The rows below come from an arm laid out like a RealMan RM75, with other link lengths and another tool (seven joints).
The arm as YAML. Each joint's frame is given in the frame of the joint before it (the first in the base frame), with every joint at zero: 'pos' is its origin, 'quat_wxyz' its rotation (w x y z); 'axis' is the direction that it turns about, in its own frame. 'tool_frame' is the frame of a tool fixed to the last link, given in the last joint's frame.
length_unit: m
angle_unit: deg
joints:
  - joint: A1
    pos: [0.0, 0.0, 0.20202]
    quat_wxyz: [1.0, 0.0, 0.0, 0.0]
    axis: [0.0, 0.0, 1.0]
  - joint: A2
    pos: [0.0, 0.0, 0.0]
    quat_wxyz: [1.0, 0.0, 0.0, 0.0]
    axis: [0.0, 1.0, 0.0]
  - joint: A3
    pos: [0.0, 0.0, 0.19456]
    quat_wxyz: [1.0, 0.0, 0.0, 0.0]
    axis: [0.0, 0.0, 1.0]
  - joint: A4
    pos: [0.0, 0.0, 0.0]
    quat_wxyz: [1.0, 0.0, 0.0, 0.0]
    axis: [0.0, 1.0, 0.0]
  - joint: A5
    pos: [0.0, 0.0, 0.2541]
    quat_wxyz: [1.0, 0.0, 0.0, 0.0]
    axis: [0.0, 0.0, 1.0]
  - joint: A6
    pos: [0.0, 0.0, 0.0]
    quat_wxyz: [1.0, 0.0, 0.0, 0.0]
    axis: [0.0, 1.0, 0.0]
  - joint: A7
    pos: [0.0, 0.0, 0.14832]
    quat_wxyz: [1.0, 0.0, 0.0, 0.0]
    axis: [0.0, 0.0, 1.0]
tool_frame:
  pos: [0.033, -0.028, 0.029]
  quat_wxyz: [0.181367, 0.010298, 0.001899, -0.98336]
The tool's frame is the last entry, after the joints.
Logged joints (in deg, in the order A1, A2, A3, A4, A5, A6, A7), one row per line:
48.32 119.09 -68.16 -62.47 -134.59 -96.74 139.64
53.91 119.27 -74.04 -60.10 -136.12 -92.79 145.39
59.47 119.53 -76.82 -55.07 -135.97 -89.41 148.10
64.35 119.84 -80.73 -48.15 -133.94 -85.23 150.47
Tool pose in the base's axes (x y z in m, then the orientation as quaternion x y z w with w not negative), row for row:
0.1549 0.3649 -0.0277 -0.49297 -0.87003 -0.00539 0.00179
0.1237 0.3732 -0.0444 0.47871 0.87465 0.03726 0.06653
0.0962 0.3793 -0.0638 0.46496 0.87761 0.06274 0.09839
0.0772 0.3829 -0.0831 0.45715 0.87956 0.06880 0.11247
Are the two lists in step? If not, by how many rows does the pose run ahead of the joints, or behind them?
The pose runs 1 row behind the joints: the pose in row i belongs to the joints in row i - 1.
